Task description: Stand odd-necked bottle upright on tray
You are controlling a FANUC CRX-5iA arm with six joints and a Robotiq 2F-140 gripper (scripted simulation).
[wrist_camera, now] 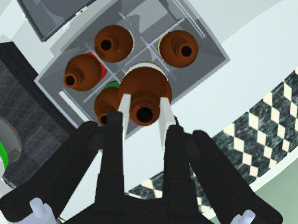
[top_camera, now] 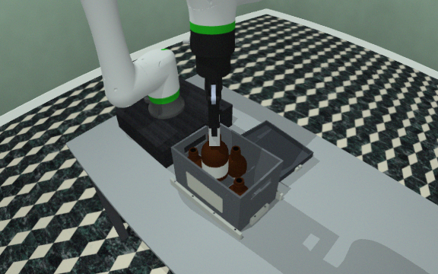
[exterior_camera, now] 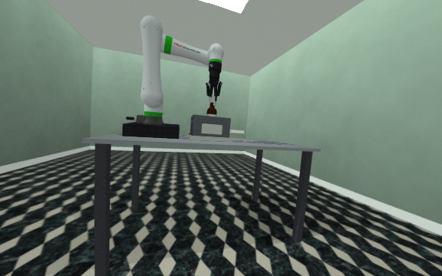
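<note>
Now: hand 90 mm above the brown bottle. From my hand the other things lie so: glass bottle: 100 mm behind, 70 mm to the left, 200 mm below; then crate: 10 mm behind, 40 mm to the left, 210 mm below; then dark grey tray: 60 mm behind, 300 mm to the left, 280 mm below.
</note>
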